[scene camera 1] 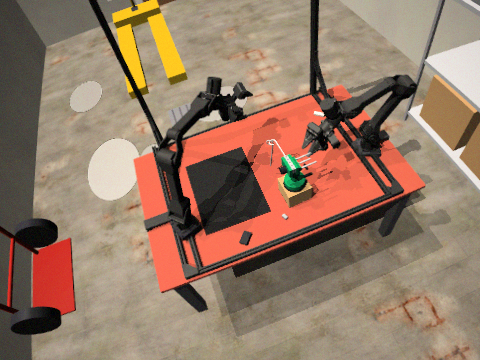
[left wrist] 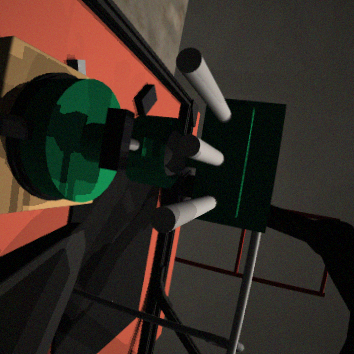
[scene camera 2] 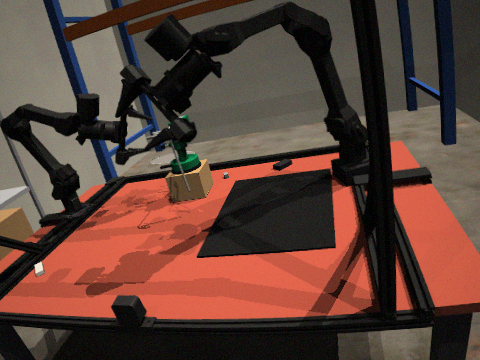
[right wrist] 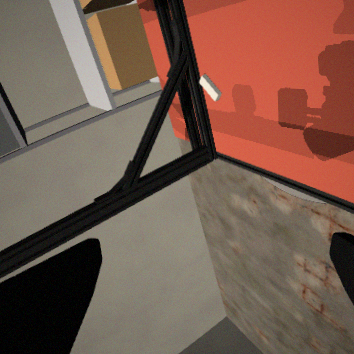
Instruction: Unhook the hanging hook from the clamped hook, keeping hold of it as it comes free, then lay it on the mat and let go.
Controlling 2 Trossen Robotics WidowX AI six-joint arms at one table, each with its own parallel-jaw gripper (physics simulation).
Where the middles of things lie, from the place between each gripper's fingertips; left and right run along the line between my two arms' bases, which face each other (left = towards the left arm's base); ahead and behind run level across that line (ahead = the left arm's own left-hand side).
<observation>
The hanging hook (left wrist: pixel 151 318) lies 110 mm behind my left hand, 100 mm to the right of it and 60 mm below it. Round my left hand: wooden block (scene camera 2: pixel 200 181) 30 mm ahead, 60 mm to the right, 170 mm below; then black mat (scene camera 2: pixel 291 212) 150 mm behind, 330 mm to the right, 210 mm below.
My right hand is 210 mm short of the hanging hook and 140 mm above it. The rest, counted from my right hand: wooden block 340 mm ahead, 250 mm below, 40 mm to the left; black mat 290 mm below, 230 mm to the right, 170 mm ahead.
</observation>
